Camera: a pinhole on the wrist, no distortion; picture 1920 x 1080 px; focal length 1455.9 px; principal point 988.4 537.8 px. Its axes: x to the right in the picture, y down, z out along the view. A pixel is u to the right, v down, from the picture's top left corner.
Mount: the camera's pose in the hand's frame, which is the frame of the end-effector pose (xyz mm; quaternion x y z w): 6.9 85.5 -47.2 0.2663 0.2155 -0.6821 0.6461
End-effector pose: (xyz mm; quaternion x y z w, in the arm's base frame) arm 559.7 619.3 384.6 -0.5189 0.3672 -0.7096 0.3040
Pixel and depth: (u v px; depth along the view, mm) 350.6 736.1 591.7
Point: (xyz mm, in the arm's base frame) 1095.6 520.0 600.1
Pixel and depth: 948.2 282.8 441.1
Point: 862.7 744.6 537.5
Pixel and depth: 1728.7 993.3 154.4
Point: 566.8 623.8 473.7
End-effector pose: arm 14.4 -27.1 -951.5 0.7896 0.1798 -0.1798 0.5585
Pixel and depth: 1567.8 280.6 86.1
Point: 3.1 -26.3 -937.9
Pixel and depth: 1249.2 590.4 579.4
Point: -210.9 -228.3 -1341.5
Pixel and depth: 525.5 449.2 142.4
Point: 10.3 -123.1 -949.0
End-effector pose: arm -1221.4 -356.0 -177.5 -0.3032 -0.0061 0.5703 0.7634
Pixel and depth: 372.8 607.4 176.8
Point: -1294.6 -287.1 -80.6
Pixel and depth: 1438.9 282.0 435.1
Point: -1077.8 -410.4 155.0
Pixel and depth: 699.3 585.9 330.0
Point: -1246.9 -263.1 63.3
